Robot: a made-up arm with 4 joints.
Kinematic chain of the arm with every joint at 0, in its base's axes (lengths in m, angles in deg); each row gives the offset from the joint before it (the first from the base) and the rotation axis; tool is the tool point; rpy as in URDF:
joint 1: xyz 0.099 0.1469 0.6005 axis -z
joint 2: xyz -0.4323 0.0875 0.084 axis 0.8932 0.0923 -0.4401
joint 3: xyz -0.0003 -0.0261 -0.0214 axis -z
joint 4: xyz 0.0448 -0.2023 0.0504 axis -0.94 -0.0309 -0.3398
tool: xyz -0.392 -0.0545 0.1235 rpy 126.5 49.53 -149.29
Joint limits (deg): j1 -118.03..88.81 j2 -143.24..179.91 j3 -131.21..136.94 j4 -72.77..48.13
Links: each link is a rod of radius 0.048 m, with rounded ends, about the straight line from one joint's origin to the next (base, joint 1, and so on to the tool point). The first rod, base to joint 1, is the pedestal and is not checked.
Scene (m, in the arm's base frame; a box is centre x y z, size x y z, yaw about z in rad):
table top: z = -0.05
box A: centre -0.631 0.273 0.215 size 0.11 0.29 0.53 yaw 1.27
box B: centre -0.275 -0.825 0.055 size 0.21 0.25 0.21 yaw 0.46
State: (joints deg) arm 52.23 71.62 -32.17 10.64
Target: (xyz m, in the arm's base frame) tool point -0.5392 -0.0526 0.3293
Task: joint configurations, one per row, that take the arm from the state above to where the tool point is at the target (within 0.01 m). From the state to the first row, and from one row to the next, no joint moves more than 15 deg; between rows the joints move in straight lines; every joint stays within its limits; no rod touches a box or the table.
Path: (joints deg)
1: 46.27 57.40 -33.51 10.00
2: 40.30 43.19 -34.86 9.36
3: 34.34 28.97 -36.20 8.73
4: 23.43 42.79 -42.22 0.93
5: 12.52 56.61 -48.25 -6.86
6: 1.61 70.43 -54.27 -14.65

